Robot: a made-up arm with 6 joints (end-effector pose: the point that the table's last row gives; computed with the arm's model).
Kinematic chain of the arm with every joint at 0, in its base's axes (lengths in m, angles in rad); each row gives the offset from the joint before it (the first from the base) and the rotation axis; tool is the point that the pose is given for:
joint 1: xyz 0 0 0.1 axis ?
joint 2: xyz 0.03 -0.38 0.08 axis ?
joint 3: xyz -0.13 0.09 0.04 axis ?
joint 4: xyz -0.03 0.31 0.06 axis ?
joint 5: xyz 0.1 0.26 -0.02 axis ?
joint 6: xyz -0.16 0 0.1 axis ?
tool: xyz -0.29 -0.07 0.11
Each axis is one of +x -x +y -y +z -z.
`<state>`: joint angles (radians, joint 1 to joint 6).
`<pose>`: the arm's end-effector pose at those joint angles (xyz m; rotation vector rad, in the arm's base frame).
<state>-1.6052 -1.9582 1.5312 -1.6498 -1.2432 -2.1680</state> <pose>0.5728 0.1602 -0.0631 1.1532 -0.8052 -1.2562</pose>
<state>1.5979 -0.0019 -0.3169 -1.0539 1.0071 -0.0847</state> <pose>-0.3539 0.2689 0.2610 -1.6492 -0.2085 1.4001</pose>
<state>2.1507 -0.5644 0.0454 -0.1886 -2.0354 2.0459</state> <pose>0.0828 -0.2704 -0.2200 0.7764 2.0989 -0.3569</pose>
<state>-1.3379 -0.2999 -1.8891 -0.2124 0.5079 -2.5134</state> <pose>-0.0650 -0.7292 -0.4757 0.9246 -0.4020 2.2045</pose>
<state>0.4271 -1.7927 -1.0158 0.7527 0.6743 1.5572</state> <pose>-0.1939 -0.2027 -0.1738 1.2737 -1.6916 1.8053</pose>
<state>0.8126 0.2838 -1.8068 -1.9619 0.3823 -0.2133</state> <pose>-0.1237 0.3572 0.5767 0.1157 -1.4690 -0.8093</pose>
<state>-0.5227 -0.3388 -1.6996 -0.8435 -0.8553 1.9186</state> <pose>-0.2298 -0.5696 0.6159 0.5463 -0.3408 -2.7235</pose>
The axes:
joint 1: -x
joint 2: +y
joint 3: -x
joint 4: +y
joint 5: +z
joint 6: -y

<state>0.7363 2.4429 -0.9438 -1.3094 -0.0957 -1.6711</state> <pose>0.7739 -0.1623 0.1814 0.4829 1.7839 -1.9728</pose>
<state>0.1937 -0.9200 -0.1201 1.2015 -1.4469 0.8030</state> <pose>-0.2788 0.6888 0.0076 -0.8320 -0.5281 -1.1402</pose>
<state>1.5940 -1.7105 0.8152 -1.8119 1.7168 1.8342</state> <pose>0.0628 0.0951 -0.1034 0.5477 -0.9635 -1.1723</pose>
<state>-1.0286 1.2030 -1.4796 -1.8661 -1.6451 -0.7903</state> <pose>0.6791 -0.8736 0.3752 -1.3682 -0.7692 2.1503</pose>
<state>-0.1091 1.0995 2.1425 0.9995 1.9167 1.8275</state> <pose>-0.2221 -0.7482 0.2257 0.2536 1.0430 0.6224</pose>
